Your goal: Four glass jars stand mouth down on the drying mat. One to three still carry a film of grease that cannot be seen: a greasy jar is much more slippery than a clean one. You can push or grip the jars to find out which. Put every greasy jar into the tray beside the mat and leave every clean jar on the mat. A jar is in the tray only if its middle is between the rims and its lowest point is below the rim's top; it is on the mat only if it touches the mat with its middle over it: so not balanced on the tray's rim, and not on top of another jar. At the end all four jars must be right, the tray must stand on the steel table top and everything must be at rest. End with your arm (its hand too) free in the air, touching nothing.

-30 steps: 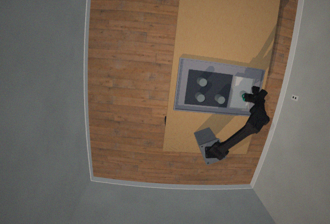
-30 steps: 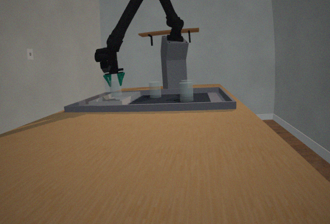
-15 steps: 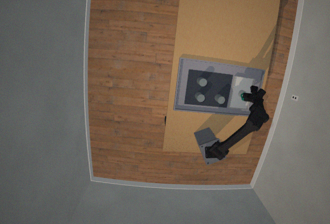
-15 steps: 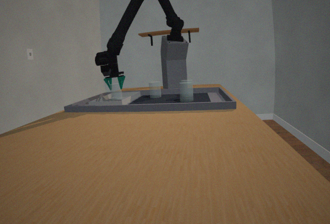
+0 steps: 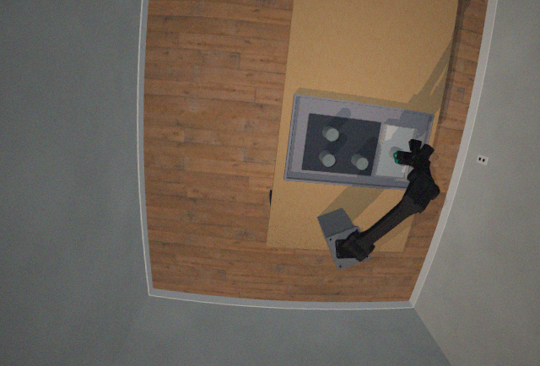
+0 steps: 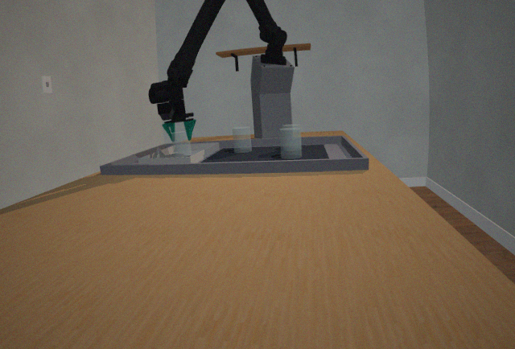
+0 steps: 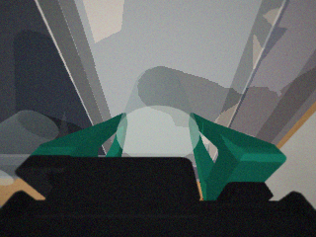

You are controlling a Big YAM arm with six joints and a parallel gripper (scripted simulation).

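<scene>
Now: hand 60 mm above the pale tray. The rest, counted from my hand: dark drying mat 50 mm ahead, 320 mm to the left, 70 mm below; then rimmed steel table top 50 mm ahead, 210 mm to the left, 70 mm below.
</scene>
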